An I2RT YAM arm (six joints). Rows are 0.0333 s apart.
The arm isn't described. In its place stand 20 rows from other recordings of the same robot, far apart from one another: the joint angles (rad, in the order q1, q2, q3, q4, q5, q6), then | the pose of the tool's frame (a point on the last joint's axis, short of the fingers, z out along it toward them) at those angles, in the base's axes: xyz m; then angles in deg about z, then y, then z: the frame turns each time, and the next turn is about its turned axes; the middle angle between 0 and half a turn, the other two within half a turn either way.
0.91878 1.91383 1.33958 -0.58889 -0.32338 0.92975 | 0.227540 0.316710 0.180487 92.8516 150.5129 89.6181
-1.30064 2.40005 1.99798 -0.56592 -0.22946 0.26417 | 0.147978 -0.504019 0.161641 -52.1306 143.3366 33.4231
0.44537 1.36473 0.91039 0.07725 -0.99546 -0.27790 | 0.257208 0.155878 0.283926 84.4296 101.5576 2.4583
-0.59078 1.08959 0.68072 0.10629 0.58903 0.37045 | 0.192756 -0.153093 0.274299 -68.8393 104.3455 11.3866
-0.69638 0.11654 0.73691 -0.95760 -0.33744 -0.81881 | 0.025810 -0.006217 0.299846 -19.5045 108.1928 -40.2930
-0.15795 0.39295 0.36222 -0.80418 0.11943 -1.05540 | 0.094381 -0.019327 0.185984 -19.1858 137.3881 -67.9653
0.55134 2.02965 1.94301 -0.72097 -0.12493 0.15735 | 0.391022 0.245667 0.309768 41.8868 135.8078 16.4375
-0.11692 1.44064 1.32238 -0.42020 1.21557 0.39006 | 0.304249 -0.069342 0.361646 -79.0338 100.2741 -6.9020
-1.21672 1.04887 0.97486 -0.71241 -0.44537 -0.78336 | 0.087930 -0.193639 0.308953 -35.6630 129.7010 -21.5347
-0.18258 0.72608 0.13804 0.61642 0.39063 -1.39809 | 0.161360 -0.043577 0.205829 -32.8506 88.4965 -79.4854
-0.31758 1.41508 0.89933 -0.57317 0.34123 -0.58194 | 0.254318 -0.096136 0.210372 -55.6578 146.6196 -65.9563
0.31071 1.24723 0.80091 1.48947 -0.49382 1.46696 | 0.219541 0.088220 0.403188 64.7158 40.4677 44.9271
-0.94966 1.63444 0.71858 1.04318 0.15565 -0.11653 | 0.194479 -0.281244 0.233069 -63.4012 82.7938 -5.5398
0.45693 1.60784 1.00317 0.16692 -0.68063 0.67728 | 0.310964 0.177843 0.244305 67.9769 109.2352 55.2164
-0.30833 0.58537 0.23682 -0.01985 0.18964 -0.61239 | 0.143142 -0.052631 0.192840 -29.2924 110.7118 -39.2493
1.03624 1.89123 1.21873 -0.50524 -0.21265 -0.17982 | 0.183999 0.325530 0.157877 88.7832 154.5467 16.6735
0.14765 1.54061 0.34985 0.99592 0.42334 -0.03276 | 0.262366 0.024237 0.151508 -16.2084 100.1670 -6.5119
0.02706 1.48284 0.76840 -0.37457 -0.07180 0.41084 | 0.271782 0.009911 0.164244 10.3735 152.1147 31.3515
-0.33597 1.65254 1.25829 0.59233 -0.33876 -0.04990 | 0.378024 -0.119478 0.359078 0.5172 79.3037 -6.6750
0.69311 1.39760 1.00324 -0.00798 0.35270 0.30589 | 0.256007 0.196649 0.292755 17.9091 111.5596 9.1636
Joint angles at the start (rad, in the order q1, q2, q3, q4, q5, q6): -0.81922, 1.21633, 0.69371, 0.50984, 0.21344, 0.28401
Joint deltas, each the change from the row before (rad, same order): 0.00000, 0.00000, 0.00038, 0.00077, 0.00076, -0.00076; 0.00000, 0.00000, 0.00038, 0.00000, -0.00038, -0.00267; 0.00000, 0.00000, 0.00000, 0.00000, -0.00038, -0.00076; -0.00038, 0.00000, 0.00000, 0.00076, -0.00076, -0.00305; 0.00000, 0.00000, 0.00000, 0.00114, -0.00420, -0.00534; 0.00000, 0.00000, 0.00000, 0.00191, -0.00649, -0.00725; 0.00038, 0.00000, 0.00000, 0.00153, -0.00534, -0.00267; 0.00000, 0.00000, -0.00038, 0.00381, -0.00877, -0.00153; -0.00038, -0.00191, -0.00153, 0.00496, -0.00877, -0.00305; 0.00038, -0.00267, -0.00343, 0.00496, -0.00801, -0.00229; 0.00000, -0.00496, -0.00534, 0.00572, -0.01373, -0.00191; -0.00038, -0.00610, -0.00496, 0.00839, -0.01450, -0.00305; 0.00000, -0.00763, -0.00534, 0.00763, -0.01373, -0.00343
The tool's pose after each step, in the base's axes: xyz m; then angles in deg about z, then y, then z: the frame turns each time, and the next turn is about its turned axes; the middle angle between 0 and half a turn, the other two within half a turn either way. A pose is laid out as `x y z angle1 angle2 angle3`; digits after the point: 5 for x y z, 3 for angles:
0.18526 -0.20931 0.28961 -59.211 90.651 16.087
0.18529 -0.20933 0.28975 -59.190 90.630 15.939
0.18530 -0.20932 0.28975 -59.168 90.630 15.896
0.18524 -0.20938 0.28983 -59.146 90.587 15.731
0.18537 -0.20930 0.28995 -58.905 90.524 15.441
0.18557 -0.20918 0.29016 -58.533 90.418 15.051
0.18581 -0.20901 0.29033 -58.205 90.332 14.917
0.18606 -0.20883 0.29061 -57.703 90.140 14.869
0.18594 -0.20840 0.29111 -57.222 89.839 14.750
0.18577 -0.20766 0.29114 -56.741 89.601 14.659
0.18532 -0.20647 0.29116 -55.955 89.298 14.592
0.18468 -0.20519 0.29190 -55.147 88.756 14.485
0.18389 -0.20363 0.29281 -54.363 88.190 14.344

